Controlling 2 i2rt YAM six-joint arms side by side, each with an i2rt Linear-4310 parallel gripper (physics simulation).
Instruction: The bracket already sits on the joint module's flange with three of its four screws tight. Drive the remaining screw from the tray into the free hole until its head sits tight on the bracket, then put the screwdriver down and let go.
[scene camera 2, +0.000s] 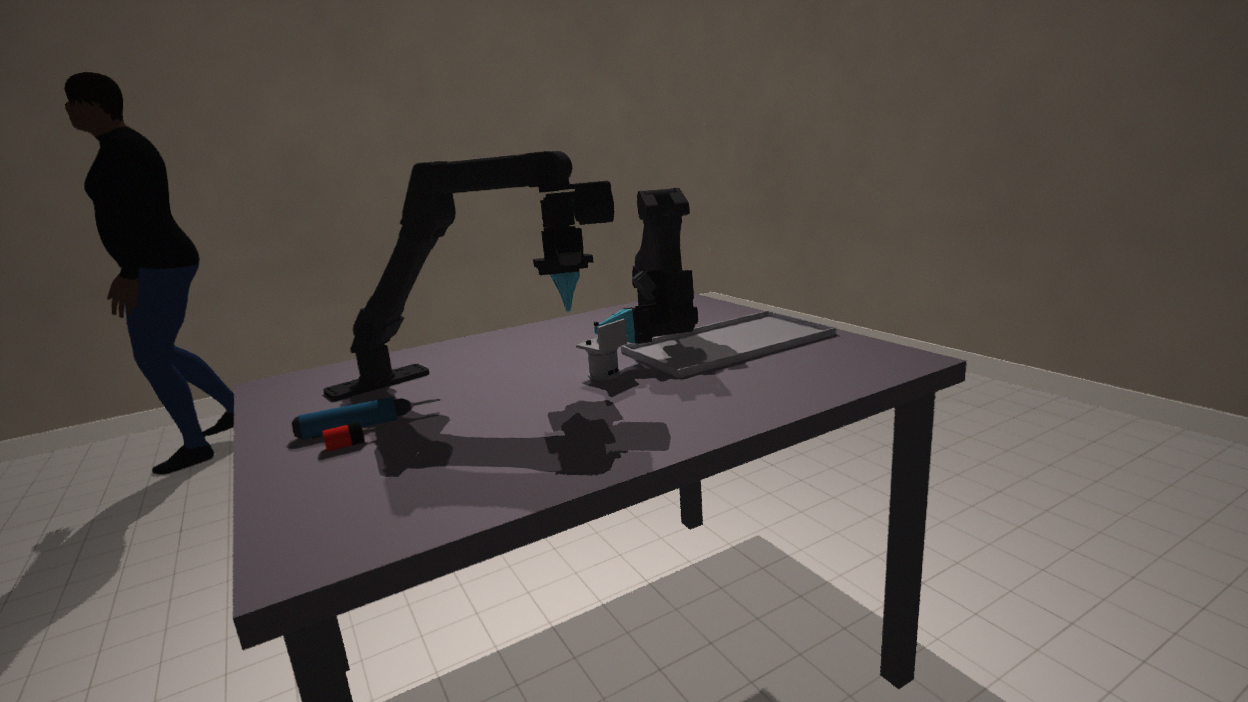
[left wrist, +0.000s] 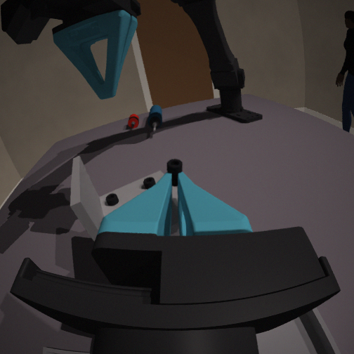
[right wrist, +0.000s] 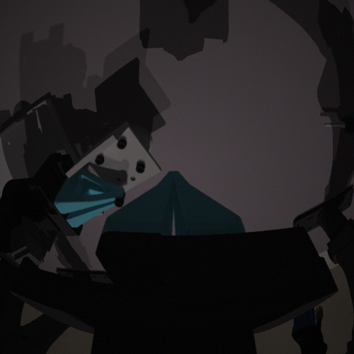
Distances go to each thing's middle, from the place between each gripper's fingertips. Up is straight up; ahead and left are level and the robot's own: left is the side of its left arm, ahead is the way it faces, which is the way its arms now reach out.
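Scene:
There is the bracket (scene camera 2: 612, 335), and my left gripper is 10 mm to the left of it and 30 mm short of it. The joint module (scene camera 2: 602, 366) is 30 mm ahead of my left hand, 10 mm to the right of it and 50 mm below it. Counted from that left hand, the tray (scene camera 2: 685, 351) is 70 mm ahead, 300 mm to the left and 80 mm below, and the blue screwdriver (scene camera 2: 311, 425) is 60 mm behind, 440 mm to the right and 60 mm below. Going by their middles, of the things named here the blue screwdriver is the farthest from my left gripper.
My right gripper is 60 mm above the bracket and 70 mm to the right of it; going by its middle, the bracket is nearer to my left gripper than to my right gripper. From my right hand, the joint module is 70 mm to the left and 110 mm below. The tray is 40 mm ahead of my right hand, 370 mm to the left of it and 140 mm below it, whereas the screwdriver is 100 mm behind that hand, 360 mm to the right of it and 120 mm below it.

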